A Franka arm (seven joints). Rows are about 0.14 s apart.
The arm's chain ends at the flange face. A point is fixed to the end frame.
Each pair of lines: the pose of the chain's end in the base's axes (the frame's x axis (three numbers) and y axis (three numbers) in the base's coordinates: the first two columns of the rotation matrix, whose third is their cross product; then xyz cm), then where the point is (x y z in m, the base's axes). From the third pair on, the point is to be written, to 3 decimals.
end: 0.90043 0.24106 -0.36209 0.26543 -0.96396 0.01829 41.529 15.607 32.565
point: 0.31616 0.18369 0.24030
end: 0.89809 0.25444 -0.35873 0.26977 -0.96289 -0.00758 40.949 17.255 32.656
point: 0.30994 0.20192 0.24229
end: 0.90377 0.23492 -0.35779 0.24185 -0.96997 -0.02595 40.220 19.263 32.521
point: 0.303 0.226 0.242
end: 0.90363 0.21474 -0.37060 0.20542 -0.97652 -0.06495 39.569 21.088 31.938
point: 0.296 0.251 0.240
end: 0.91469 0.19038 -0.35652 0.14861 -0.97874 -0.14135 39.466 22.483 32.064
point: 0.298 0.277 0.245
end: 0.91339 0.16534 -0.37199 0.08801 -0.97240 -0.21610 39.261 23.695 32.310
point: 0.297 0.300 0.254
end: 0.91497 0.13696 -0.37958 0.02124 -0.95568 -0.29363 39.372 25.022 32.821
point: 0.301 0.324 0.267
